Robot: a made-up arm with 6 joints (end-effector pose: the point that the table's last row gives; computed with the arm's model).
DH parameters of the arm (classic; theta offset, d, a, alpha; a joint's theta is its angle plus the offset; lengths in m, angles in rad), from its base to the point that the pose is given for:
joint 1: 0 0.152 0 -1.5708
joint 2: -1.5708 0 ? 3.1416
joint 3: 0 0 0 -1.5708
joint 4: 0 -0.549 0 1.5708
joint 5: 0 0.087 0 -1.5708
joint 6: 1.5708 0 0 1.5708
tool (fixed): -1.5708 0 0 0
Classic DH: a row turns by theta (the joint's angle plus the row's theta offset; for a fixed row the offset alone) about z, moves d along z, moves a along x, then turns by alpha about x.
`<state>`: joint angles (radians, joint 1 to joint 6).
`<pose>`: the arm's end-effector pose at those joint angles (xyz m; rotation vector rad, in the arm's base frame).
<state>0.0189 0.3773 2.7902 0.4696 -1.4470 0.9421</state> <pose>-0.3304 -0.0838 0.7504 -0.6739 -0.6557 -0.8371</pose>
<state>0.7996 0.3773 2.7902 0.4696 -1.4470 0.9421</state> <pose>-0.1757 -0.2921 0.7504 -0.3621 -0.8360 -0.1127</pose>
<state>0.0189 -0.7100 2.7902 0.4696 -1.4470 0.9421</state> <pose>-0.6825 -0.0905 0.1363 -0.1413 -1.6110 -1.1927</pose>
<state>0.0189 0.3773 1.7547 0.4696 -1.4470 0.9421</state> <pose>0.1722 -0.0743 0.9605 -1.0003 0.2736 -0.3818</pose>
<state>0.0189 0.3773 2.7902 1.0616 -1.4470 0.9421</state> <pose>-0.3554 -0.0491 0.7231 -0.4054 -0.3117 -1.2960</pose>
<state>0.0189 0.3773 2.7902 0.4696 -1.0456 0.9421</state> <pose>-0.3304 -0.0838 0.7504 -0.6818 -0.9963 -1.0653</pose>
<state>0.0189 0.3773 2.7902 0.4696 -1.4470 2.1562</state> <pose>-0.3304 -0.0838 0.7504 -1.7533 -0.0695 -1.2089</pose>
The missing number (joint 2, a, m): 0.282
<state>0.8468 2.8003 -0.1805 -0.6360 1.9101 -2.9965</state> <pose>-0.2495 -0.3878 -0.1506 1.9418 0.4333 -0.8093</pose>
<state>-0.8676 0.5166 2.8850 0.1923 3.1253 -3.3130</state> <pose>-0.2367 0.1471 0.7687 -2.0991 1.1705 0.7204</pose>
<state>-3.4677 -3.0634 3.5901 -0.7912 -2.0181 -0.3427</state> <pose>-0.4656 0.2220 0.0119 1.9627 -1.0455 -1.8055</pose>
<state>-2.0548 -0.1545 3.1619 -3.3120 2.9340 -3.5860</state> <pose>0.3465 0.4748 0.3206 -0.2122 -0.4964 -1.9267</pose>
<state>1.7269 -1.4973 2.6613 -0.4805 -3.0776 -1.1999</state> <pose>0.1701 -0.5848 -0.2731 1.4121 -0.2130 1.8862</pose>
